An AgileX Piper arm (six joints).
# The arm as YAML. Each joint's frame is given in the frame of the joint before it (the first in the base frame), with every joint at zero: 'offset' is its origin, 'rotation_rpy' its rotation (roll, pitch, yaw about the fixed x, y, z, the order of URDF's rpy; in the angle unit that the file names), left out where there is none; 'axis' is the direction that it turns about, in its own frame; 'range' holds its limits. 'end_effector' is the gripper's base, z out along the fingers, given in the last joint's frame.
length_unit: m
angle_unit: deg
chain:
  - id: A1
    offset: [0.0, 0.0, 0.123]
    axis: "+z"
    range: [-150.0, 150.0]
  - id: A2
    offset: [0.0, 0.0, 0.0]
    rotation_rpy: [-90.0, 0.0, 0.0]
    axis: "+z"
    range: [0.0, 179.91]
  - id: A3
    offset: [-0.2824, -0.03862, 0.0]
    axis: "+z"
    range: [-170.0, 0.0]
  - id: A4
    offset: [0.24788, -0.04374, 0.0]
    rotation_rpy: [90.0, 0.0, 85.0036]
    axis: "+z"
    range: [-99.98, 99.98]
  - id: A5
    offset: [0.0, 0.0, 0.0]
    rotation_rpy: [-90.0, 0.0, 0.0]
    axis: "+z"
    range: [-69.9, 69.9]
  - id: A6
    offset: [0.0, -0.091, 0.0]
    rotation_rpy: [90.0, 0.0, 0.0]
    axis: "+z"
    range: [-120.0, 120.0]
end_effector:
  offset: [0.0, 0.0, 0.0]
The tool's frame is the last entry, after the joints.
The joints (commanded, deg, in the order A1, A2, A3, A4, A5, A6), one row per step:
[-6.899, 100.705, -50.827, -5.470, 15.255, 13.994]
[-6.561, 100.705, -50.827, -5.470, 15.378, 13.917]
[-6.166, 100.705, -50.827, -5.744, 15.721, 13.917]
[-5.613, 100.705, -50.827, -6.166, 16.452, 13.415]
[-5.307, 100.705, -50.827, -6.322, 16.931, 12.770]
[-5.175, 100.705, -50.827, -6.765, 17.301, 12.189]
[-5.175, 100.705, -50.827, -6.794, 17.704, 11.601]
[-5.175, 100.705, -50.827, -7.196, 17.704, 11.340]
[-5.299, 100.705, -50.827, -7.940, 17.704, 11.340]
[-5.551, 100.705, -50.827, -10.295, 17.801, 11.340]
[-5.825, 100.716, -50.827, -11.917, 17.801, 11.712]
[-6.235, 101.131, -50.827, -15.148, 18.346, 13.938]
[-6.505, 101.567, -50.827, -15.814, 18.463, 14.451]
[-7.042, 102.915, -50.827, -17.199, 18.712, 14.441]
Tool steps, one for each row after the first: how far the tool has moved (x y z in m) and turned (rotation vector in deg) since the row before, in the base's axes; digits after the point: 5 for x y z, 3 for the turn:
[0.00007, 0.00193, -0.00010, -0.032, 0.129, 0.396]
[-0.00021, 0.00213, -0.00026, -0.179, 0.363, 0.565]
[-0.00067, 0.00295, -0.00055, -0.517, 0.799, 1.235]
[-0.00049, 0.00165, -0.00035, -0.406, 0.537, 0.946]
[-0.00045, 0.00053, -0.00026, -0.579, 0.442, 0.927]
[-0.00057, -0.00003, -0.00029, -0.288, 0.449, 0.507]
[0.00000, -0.00019, 0.00002, -0.403, 0.046, 0.515]
[-0.00007, -0.00106, 0.00003, -0.525, 0.048, 0.401]
[-0.00027, -0.00257, 0.00006, -1.663, 0.254, 1.399]
[-0.00014, -0.00233, 0.00004, -0.973, 0.086, 0.542]
[-0.00077, -0.00401, -0.00247, -1.263, 0.921, -0.184]
[-0.00016, -0.00190, -0.00249, -0.202, 0.531, -0.273]
[-0.00027, -0.00383, -0.00768, -0.816, 1.696, 0.427]

